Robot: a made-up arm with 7 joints.
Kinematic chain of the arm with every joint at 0, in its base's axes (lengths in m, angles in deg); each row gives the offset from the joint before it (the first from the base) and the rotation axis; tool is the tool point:
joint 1: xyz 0 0 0 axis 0 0.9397 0.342
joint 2: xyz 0 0 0 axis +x
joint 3: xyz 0 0 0 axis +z
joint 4: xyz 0.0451 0 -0.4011 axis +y
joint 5: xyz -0.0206 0 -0.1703 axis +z
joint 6: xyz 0 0 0 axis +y
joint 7: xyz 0 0 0 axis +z
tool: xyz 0 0 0
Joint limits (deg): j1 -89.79..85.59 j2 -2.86..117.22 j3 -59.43..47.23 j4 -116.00..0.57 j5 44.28..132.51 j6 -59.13..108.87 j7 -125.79..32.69
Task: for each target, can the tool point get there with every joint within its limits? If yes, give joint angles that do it. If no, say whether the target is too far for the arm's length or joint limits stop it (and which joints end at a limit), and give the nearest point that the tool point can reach.
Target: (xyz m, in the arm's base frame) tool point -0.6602 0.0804 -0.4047
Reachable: no: too far | nearest point -0.4877 0.0594 -0.2990 | short by 0.203 m
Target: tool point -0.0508 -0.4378 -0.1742
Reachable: no: joint limits stop it (at a limit: joint 1, joint 2, joint 3, joint 4) | nearest point -0.2397 -0.2379 -0.2187 | short by 0.279 m
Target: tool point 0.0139 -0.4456 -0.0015
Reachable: no: joint limits stop it (at a limit: joint 1, joint 2, joint 3, joint 4) | nearest point 0.2490 -0.3161 -0.0039 | short by 0.268 m
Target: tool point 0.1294 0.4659 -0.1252
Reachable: yes | joints 16.81 74.73 11.68 -78.95 117.08 -39.15 -9.50
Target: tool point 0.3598 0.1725 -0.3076
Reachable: yes | joints -24.09 37.90 -25.43 -76.97 103.43 -43.43 -8.90
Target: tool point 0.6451 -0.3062 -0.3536
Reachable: no: too far | nearest point 0.4710 -0.2103 -0.2533 | short by 0.223 m
